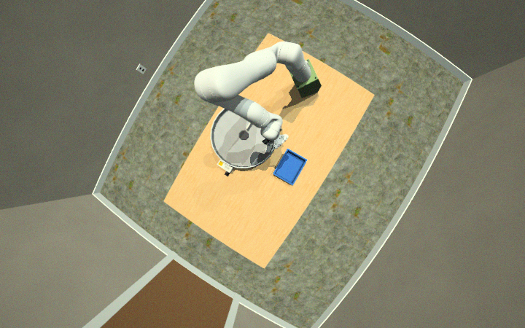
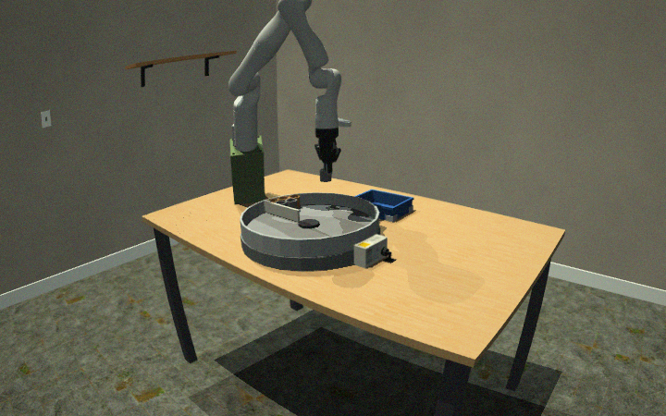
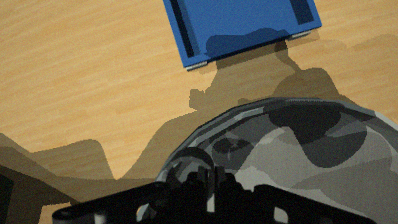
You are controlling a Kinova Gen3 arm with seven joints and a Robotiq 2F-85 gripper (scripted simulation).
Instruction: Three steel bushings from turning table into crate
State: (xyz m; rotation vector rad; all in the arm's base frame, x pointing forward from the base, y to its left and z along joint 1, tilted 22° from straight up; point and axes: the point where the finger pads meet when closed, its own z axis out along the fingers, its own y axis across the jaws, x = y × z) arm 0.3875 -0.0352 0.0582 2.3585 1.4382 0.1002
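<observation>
Right now the blue crate is 130 mm ahead of my hand, 160 mm to the left of it and 160 mm below it. From my hand the other things lie so: grey turning table 30 mm ahead, 180 mm to the right, 130 mm below.
</observation>
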